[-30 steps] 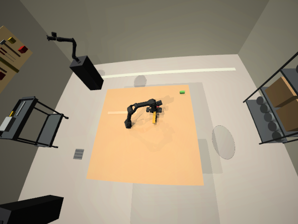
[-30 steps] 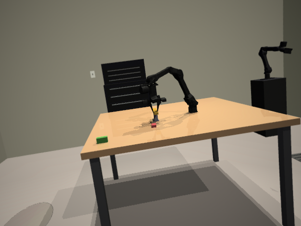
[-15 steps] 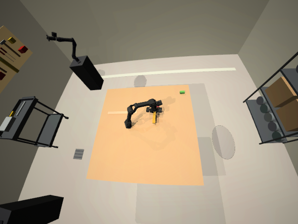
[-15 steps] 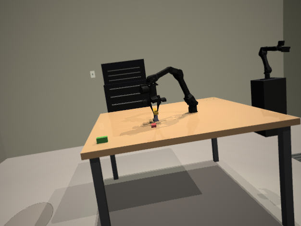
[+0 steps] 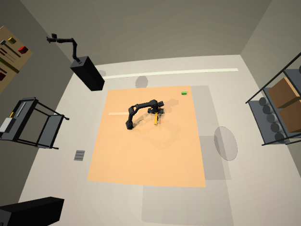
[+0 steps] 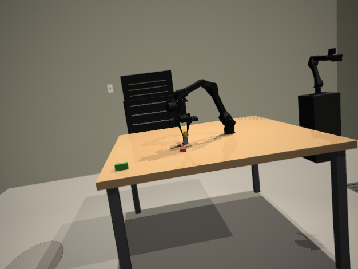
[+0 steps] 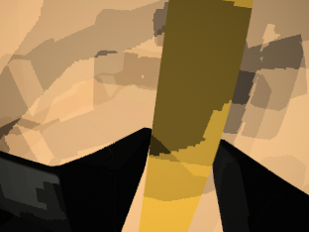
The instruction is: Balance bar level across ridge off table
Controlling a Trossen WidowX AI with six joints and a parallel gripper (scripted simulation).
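Right now my gripper tip is 30 mm to the left of the yellow bar. The rest, counted from my gripper tip: green block 390 mm ahead, 350 mm to the left, 60 mm below; then red block 40 mm ahead, 150 mm to the left, 70 mm below.
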